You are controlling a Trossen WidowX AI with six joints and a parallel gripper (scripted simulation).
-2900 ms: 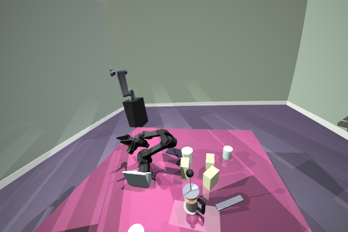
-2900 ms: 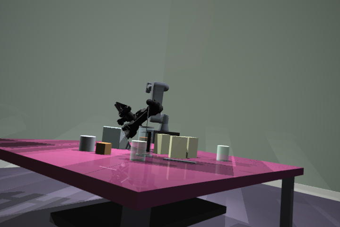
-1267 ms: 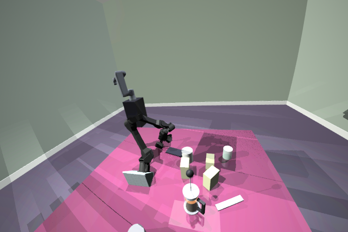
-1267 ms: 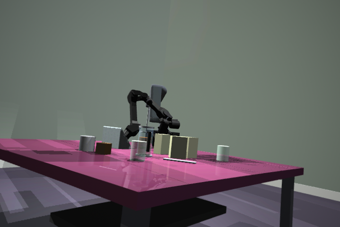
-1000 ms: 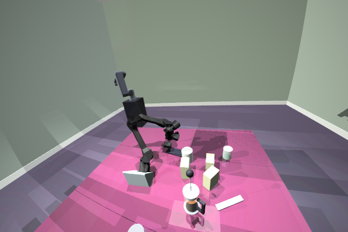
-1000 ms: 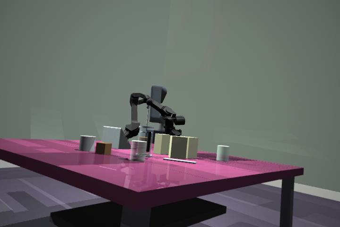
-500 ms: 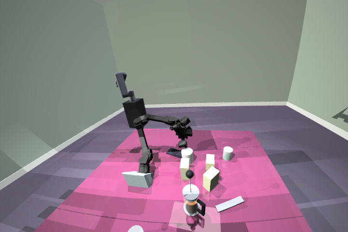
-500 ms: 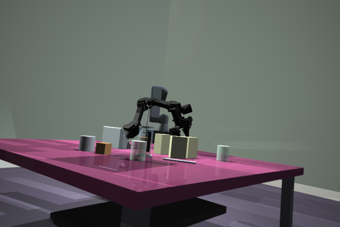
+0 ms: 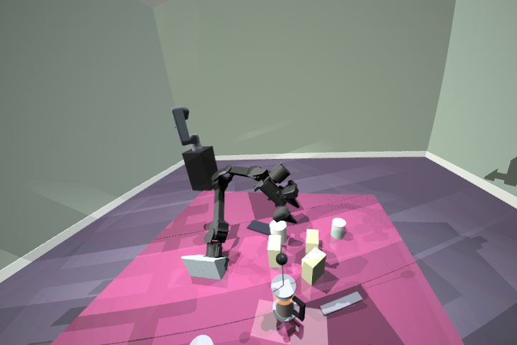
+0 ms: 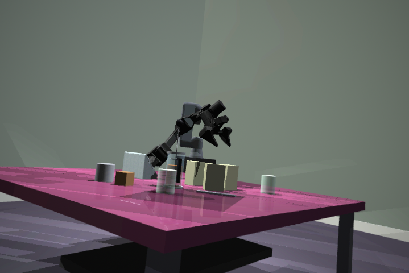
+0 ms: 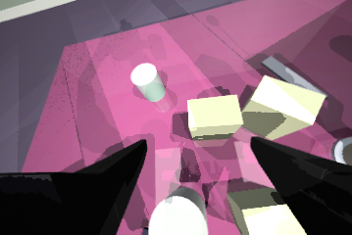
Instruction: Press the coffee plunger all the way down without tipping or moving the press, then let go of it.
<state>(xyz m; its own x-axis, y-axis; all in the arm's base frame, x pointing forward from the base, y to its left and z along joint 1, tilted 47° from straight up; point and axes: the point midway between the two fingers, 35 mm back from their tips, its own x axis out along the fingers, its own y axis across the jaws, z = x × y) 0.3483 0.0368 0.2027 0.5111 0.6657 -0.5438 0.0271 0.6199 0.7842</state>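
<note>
My gripper tip is now 29 cm to the left of the glass coffee press and 6 cm above it. The rest, counted from my gripper tip: white cylinder 15 cm below, 10 cm behind, 4 cm to the left; grey flat bar 23 cm to the right, 19 cm below, 18 cm ahead; dark slab 21 cm behind, 19 cm below, 10 cm to the left.
</note>
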